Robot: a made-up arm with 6 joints. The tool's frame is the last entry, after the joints.
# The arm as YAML. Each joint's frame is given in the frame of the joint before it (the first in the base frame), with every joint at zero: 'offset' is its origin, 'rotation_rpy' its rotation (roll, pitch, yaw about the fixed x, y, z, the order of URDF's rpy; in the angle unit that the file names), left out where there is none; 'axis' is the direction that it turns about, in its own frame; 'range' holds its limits. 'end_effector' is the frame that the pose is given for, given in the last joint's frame.
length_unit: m
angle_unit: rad
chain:
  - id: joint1
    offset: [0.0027, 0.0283, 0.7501]
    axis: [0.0, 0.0, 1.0]
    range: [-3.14, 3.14]
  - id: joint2
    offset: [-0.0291, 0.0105, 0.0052]
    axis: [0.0, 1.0, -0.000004]
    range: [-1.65, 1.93]
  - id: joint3
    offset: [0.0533, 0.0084, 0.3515]
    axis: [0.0, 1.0, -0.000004]
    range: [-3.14, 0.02]
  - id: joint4
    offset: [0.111, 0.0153, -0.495]
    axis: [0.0, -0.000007, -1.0]
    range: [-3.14, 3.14]
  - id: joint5
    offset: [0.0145, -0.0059, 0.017]
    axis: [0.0, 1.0, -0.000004]
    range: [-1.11, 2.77]
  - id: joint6
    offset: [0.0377, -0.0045, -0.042]
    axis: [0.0, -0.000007, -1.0]
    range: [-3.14, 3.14]
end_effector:
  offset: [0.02, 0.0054, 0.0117]
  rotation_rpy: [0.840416, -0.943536, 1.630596]
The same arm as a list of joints. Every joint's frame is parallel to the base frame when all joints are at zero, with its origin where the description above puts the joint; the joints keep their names.
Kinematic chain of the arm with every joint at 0, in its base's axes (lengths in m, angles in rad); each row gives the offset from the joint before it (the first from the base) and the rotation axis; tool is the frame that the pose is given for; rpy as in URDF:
joint1: xyz 0.0027 0.0283 0.7501 axis +z
joint2: xyz -0.0291 0.0105 0.0052 axis +y
joint3: xyz 0.0533 0.0084 0.3515 axis +y
joint4: xyz 0.111 0.0153 -0.495 axis -z
joint5: xyz 0.0145 -0.0059 0.017 axis +y
joint6: xyz 0.0377 -0.0045 -0.042 axis -z
tool: xyz 0.02 0.0054 0.0117 rpy 0.8404 -0.9435 1.6306
Joint limits (rad, base to tool): -3.14..3.14 -1.65..1.93 -3.14..0.02 -3.14..3.14 -1.11..2.77 -3.14..3.14

